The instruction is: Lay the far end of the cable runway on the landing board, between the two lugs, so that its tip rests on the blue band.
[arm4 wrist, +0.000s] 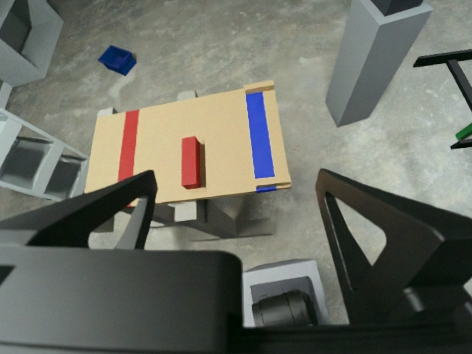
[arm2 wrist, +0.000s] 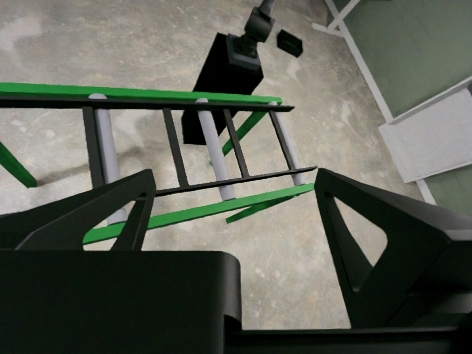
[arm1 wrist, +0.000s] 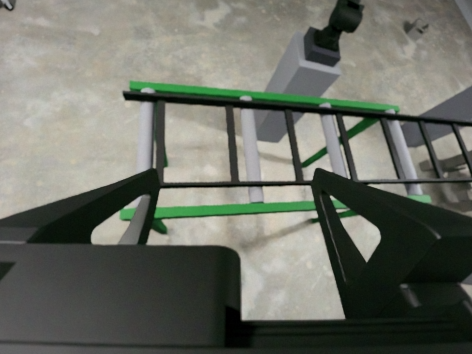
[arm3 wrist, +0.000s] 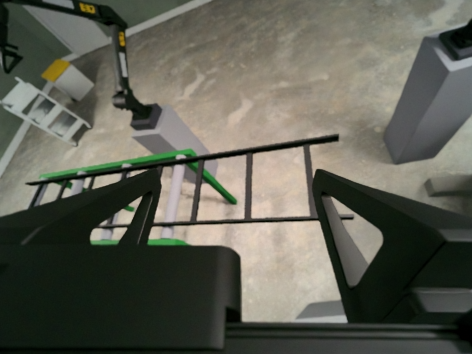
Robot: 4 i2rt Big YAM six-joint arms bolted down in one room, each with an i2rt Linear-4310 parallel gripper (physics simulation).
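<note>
The cable runway (arm1 wrist: 232,140) (arm2 wrist: 175,147) (arm3 wrist: 248,185) (arm4 wrist: 440,59) is a black ladder lying on the grey rollers of a green stand (arm1 wrist: 210,211) (arm2 wrist: 200,210) (arm3 wrist: 150,158). One end sticks out past the stand in the arm3 view, apart from the board. The tan landing board (arm4 wrist: 225,130) has a blue band (arm4 wrist: 260,135) at its near end between two small tan lugs (arm4 wrist: 259,86) (arm4 wrist: 281,185). Arm1's gripper (arm1 wrist: 237,172), arm2's gripper (arm2 wrist: 235,172) and arm3's gripper (arm3 wrist: 237,172) are open above the runway's side. Arm4's gripper (arm4 wrist: 236,172) is open above the board's side.
The board bears a red block (arm4 wrist: 190,162) and a red band (arm4 wrist: 129,145). Pedestals (arm1 wrist: 315,75) (arm2 wrist: 220,75) (arm3 wrist: 425,100) (arm4 wrist: 370,55) stand around, some bearing arms. A blue bin (arm4 wrist: 117,60) lies beyond the board. A white cart (arm3 wrist: 20,97) stands by the wall.
</note>
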